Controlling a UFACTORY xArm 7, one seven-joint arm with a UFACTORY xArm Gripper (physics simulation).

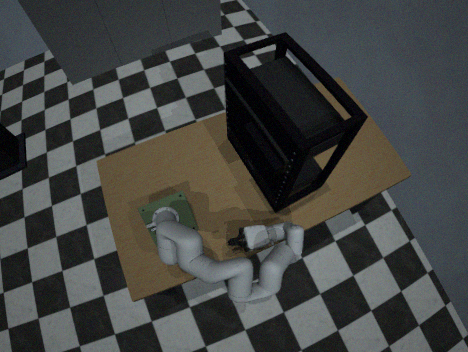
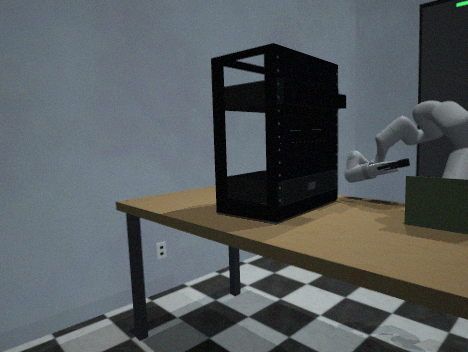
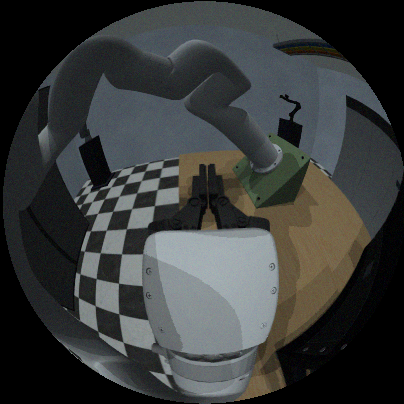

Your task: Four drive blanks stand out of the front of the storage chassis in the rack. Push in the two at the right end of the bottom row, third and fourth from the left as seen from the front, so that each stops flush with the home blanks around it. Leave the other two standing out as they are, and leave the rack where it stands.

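Frame: origin at the arm's base, x ahead, y left, z up, level; centimetres.
Seen in the pictures: gripper, between the fingertips: [image 1: 228, 242] [image 2: 408, 162] [image 3: 206, 172]; arm's base, origin of its link: [image 1: 165, 218] [image 2: 452, 198] [image 3: 266, 158].
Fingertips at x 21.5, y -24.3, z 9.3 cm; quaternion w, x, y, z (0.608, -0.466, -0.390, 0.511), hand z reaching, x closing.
Observation:
Offsets run from my fingertips to a thing's middle. "pt": to the spot under its first point. Level surfaces: height alone.
The black rack [image 1: 325, 76] [image 2: 271, 150] stands upright on the table. The storage chassis [image 1: 295, 95] [image 2: 245, 97] shows as a dark box in its upper part. A small dark block @[pt dz +26.0, dx +22.6, dy +14.0 cm] [image 2: 342, 101] juts past the rack's right edge at chassis height; I cannot tell what it is. The four drive blanks cannot be made out in the dark front. My gripper [image 1: 230, 242] [image 2: 408, 162] [image 3: 206, 172] is shut and empty, its fingers together. It is apart from the rack, near the table's edge, and points away from the rack toward the arm's base side.
The wooden table @[dz -18.5 cm] [image 1: 160, 150] [image 2: 350, 225] [image 3: 320, 250] carries the rack and the arm's green base block [image 1: 186, 202] [image 2: 435, 205] [image 3: 285, 185]. The arm bends out beyond the table's edge. A lighter panel @[dz -8.0, dx +27.1, dy +32.3 cm] [image 2: 295, 192] sits low in the rack. A large grey cabinet [image 1: 125, 30] stands beyond the table.

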